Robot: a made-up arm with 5 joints.
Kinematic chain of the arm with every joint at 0, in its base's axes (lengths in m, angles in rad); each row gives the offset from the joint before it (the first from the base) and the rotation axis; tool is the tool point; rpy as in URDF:
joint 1: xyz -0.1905 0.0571 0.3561 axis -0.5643 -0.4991 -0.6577
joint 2: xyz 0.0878 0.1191 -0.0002 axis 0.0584 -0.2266 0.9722
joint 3: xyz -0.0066 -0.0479 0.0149 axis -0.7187 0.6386 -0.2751
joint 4: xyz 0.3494 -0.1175 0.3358 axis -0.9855 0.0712 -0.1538
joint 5: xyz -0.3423 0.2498 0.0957 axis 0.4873 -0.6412 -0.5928
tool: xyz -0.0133 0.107 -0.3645 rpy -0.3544 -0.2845 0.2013
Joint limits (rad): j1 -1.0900..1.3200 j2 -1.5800..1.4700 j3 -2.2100..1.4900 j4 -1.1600..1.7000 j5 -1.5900..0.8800
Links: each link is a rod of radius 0.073 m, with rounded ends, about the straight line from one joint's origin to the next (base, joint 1, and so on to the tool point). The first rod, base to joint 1, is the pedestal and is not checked.
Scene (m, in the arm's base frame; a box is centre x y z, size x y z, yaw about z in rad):
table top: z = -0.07
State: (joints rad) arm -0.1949 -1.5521 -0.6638 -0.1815 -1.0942
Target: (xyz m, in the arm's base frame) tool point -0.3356 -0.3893 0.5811
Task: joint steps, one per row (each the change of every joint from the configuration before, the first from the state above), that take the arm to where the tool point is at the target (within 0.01 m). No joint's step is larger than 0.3 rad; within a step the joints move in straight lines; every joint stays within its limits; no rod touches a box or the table.
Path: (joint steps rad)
1: -0.1702 0.2142 -0.1877 -0.1957 0.2580
2: -0.1702 0.2143 -0.1876 -0.1957 0.2580
3: -0.1702 0.2142 -0.1877 -0.1957 0.2580
4: -0.1702 0.2142 -0.1876 -0.1957 0.2580
5: -0.1702 0.2143 -0.1877 -0.1957 0.2581

